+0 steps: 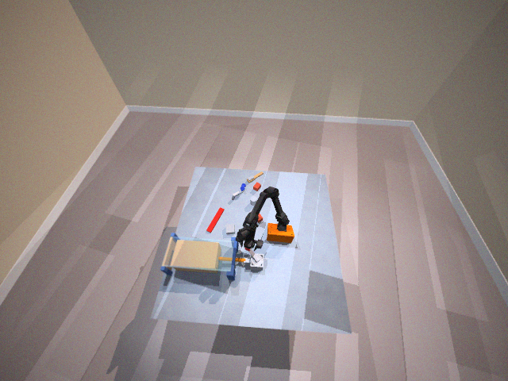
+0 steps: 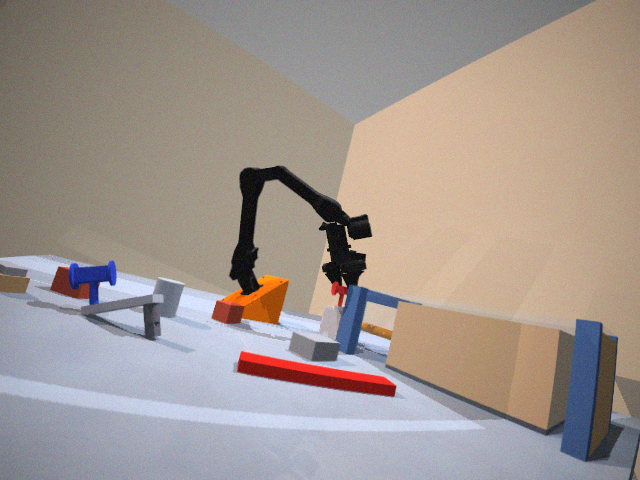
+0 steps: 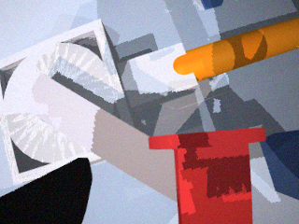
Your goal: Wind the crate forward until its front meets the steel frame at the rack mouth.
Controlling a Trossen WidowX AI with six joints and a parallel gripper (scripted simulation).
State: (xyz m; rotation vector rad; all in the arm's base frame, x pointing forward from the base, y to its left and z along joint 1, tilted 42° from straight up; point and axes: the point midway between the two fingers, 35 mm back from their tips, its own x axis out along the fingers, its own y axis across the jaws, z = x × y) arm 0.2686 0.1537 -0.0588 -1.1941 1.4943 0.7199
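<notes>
Now: gripper tip 20 mm to the left of the red knob. Also, from my gripper tip: blue frame 90 mm ahead, 50 mm to the left, 30 mm below; winch 100 mm below, 80 mm behind, 60 mm to the left; red-knobbed winch handle 30 mm below, 30 mm behind, 10 mm to the left.
</notes>
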